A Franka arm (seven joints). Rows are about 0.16 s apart.
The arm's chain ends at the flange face. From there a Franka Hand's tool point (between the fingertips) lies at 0.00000 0.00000 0.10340 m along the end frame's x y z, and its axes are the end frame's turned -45 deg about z.
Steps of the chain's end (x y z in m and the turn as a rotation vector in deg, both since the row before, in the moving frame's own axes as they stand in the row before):
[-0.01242, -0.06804, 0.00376, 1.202, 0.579, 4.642]
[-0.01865, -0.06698, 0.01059, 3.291, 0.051, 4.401]
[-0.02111, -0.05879, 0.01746, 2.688, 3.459, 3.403]
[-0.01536, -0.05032, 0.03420, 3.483, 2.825, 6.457]
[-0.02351, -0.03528, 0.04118, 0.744, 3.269, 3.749]
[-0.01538, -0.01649, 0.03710, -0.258, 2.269, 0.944]
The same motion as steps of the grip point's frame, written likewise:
[0.04163, -0.05760, 0.00373, 0.441, 1.259, 4.642]
[0.03859, -0.06451, 0.01042, 2.291, 2.363, 4.401]
[0.03445, -0.05528, 0.01716, -0.545, 4.347, 3.403]
[0.03279, -0.04683, 0.03388, 0.465, 4.460, 6.457]
[0.01333, -0.03819, 0.04100, -1.785, 2.838, 3.749]
[0.00332, -0.01929, 0.03702, -1.787, 1.422, 0.944]

